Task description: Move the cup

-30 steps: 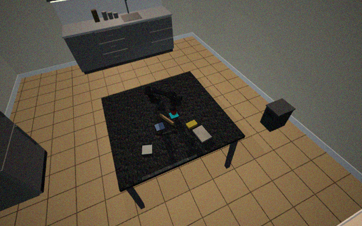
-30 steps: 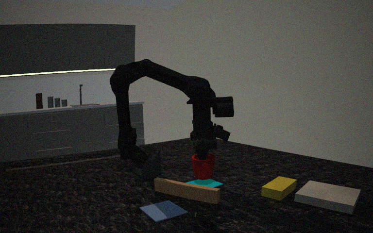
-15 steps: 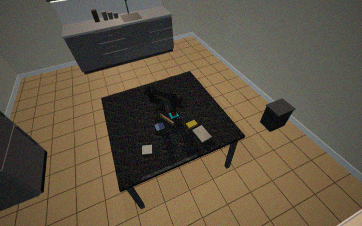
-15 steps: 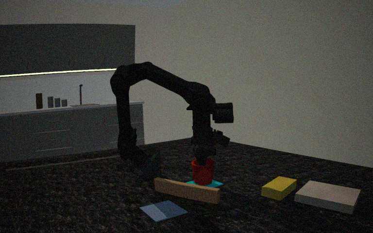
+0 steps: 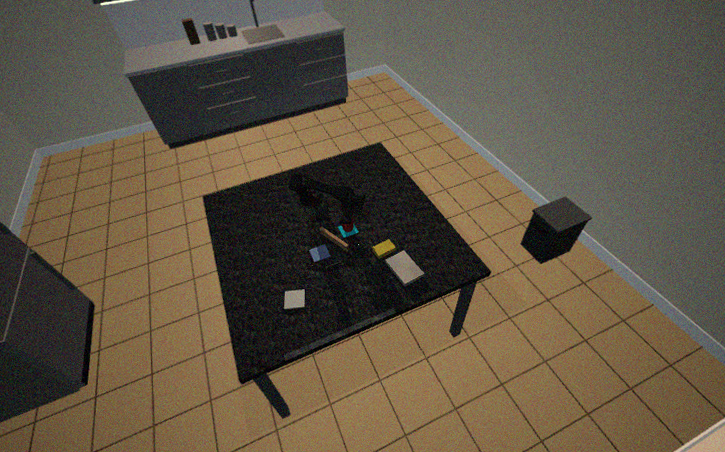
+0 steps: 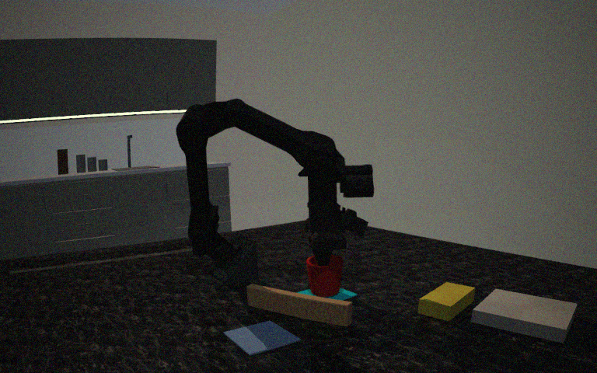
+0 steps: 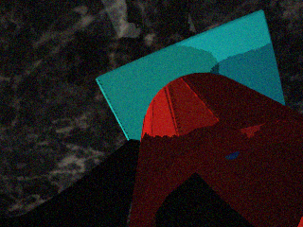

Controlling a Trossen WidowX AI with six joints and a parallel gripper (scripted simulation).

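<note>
Right now the red cup is 2 cm to the right of my gripper tip and 2 cm ahead of it. Round my gripper tip: green marble (4 cm ahead, 3 cm below, 2 cm to the right); teal pad (5 cm below, 3 cm ahead, 2 cm to the right); blue marble (4 cm to the right, 3 cm below, 3 cm ahead).
</note>
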